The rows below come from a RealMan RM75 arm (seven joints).
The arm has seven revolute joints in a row. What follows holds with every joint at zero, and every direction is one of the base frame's.
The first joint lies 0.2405 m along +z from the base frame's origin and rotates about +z.
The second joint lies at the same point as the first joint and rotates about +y.
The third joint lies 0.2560 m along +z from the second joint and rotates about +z.
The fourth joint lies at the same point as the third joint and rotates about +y.
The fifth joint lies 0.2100 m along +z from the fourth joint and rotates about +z.
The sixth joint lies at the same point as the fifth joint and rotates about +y.
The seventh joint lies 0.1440 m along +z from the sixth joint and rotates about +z.
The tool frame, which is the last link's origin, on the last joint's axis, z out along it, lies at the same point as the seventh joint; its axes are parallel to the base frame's.
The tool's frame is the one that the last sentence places.
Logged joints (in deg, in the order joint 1, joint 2, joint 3, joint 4, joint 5, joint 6, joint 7), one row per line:
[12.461, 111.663, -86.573, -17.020, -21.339, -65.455, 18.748]
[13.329, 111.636, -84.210, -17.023, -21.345, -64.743, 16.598]
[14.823, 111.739, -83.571, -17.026, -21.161, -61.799, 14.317]
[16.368, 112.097, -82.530, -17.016, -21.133, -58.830, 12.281]
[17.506, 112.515, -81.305, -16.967, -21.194, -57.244, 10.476]
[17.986, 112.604, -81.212, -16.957, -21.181, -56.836, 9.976]
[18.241, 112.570, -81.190, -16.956, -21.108, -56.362, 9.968]
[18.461, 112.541, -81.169, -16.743, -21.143, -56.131, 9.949]
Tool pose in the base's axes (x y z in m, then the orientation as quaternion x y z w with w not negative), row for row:
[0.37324, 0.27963, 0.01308, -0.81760, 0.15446, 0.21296, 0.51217]
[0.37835, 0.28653, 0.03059, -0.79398, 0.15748, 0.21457, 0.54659]
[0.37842, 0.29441, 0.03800, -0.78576, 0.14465, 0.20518, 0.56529]
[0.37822, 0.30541, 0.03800, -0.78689, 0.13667, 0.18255, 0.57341]
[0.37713, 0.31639, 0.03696, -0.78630, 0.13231, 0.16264, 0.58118]
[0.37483, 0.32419, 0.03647, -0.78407, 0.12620, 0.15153, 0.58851]
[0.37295, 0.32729, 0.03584, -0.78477, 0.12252, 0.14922, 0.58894]
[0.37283, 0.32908, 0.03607, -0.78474, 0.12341, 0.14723, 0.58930]
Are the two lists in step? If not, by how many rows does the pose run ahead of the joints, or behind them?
The pose runs 1 row behind the joints: the pose in row i belongs to the joints in row i - 1.
